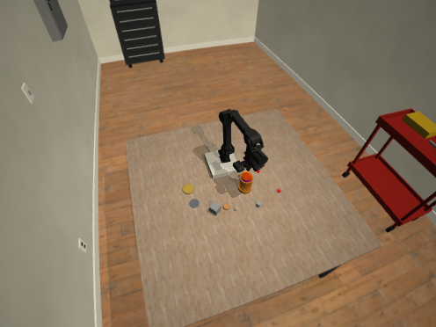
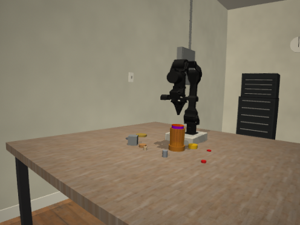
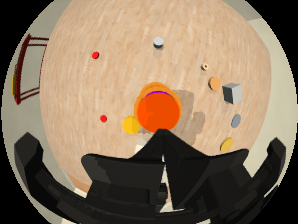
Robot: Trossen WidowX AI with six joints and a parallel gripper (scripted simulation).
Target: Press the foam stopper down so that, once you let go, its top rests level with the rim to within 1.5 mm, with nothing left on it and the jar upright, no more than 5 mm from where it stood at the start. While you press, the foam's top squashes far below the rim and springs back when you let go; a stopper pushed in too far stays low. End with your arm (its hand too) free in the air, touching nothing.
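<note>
Right now the orange foam stopper is 100 mm below my hand. The rest, counted from my hand: small tan disc: 210 mm below, 150 mm to the right, 100 mm ahead; yellow disc: 210 mm below, 90 mm behind, 40 mm to the left; small grey cylinder: 200 mm below, 140 mm ahead, 40 mm to the left.
</note>
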